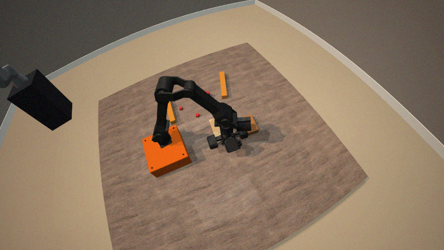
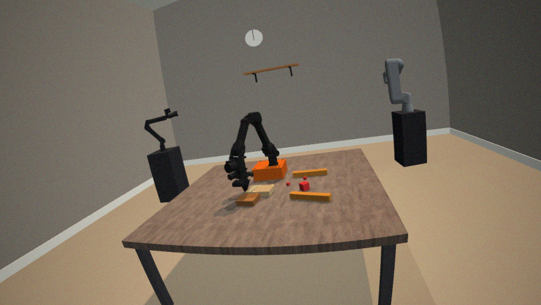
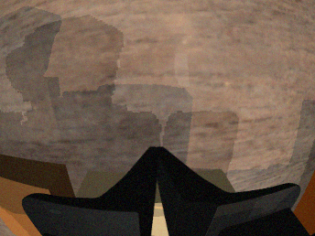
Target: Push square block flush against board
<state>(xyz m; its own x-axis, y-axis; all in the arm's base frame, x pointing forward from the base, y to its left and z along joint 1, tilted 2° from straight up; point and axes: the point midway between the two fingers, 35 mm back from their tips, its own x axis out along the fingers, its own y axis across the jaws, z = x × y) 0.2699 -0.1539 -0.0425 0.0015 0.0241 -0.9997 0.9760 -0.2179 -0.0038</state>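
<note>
Now: the board 20 mm ahead of my gripper tip, 90 mm to the left of it and 10 mm above it. The rest, counted from my gripper tip: brown square block: 130 mm ahead, 40 mm to the left, 10 mm above.
</note>
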